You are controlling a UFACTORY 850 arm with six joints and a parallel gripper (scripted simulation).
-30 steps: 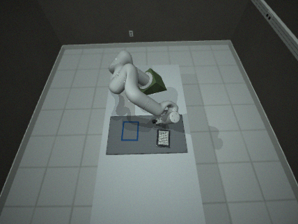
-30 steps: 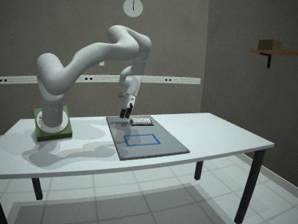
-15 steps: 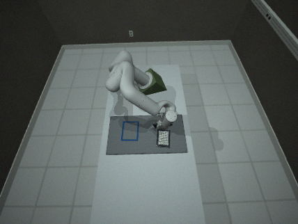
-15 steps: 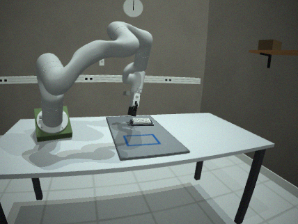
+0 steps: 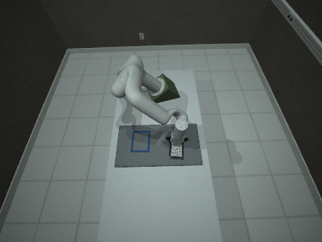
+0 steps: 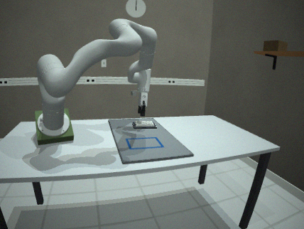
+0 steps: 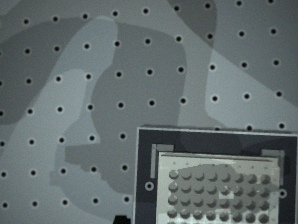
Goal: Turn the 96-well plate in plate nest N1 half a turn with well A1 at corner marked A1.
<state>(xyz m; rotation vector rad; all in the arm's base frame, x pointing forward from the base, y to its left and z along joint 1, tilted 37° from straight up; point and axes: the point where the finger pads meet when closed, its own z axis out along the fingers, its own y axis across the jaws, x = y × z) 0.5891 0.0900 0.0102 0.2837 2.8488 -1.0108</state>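
Now: hand 80 mm above the white 96-well plate and 30 mm short of it. Round my hand: dark plate nest N1: 90 mm below, 30 mm ahead.
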